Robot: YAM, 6 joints.
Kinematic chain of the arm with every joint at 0, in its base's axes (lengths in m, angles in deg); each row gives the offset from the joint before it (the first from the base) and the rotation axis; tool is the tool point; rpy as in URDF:
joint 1: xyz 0 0 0.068 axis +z
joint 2: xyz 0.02 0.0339 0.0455 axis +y
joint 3: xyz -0.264 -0.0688 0 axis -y
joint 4: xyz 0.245 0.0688 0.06 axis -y
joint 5: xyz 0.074 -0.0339 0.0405 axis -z
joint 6: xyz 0.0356 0 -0.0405 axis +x
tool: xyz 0 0 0 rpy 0 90 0
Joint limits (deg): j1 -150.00..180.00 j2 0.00..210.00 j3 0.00..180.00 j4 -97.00..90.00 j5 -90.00..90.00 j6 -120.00..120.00
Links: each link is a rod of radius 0.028 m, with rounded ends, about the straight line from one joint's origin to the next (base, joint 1, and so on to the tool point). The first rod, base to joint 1, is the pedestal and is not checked.
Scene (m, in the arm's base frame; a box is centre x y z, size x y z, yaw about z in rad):
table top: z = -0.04
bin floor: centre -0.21 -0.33 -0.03 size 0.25 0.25 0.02 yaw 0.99
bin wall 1: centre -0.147 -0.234 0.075 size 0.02 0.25 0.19 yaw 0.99
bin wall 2: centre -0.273 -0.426 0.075 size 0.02 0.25 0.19 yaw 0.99
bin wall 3: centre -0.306 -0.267 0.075 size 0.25 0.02 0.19 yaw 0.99
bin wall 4: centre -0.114 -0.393 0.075 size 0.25 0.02 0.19 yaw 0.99
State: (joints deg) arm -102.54 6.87 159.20 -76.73 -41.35 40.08
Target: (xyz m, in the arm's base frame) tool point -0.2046 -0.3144 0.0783
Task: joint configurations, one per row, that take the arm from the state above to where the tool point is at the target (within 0.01 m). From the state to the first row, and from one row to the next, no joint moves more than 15 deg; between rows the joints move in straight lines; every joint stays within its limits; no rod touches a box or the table.
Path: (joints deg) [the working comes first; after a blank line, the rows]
Joints at the target: -126.00 132.94 87.49 -67.10 -32.82 40.08
Straight joint move there: clear.

1: -105.15 20.88 151.23 -75.66 -40.40 40.08
2: -107.75 34.88 143.26 -74.59 -39.45 40.08
3: -110.36 48.89 135.30 -73.52 -38.51 40.08
4: -112.97 62.90 127.33 -72.45 -37.56 40.08
5: -115.57 76.91 119.36 -71.38 -36.61 40.08
6: -118.18 90.91 111.39 -70.31 -35.66 40.08
7: -120.79 104.92 103.42 -69.24 -34.71 40.08
8: -123.40 118.93 95.45 -68.17 -33.76 40.08
9: -126.00 132.94 87.49 -67.10 -32.82 40.08

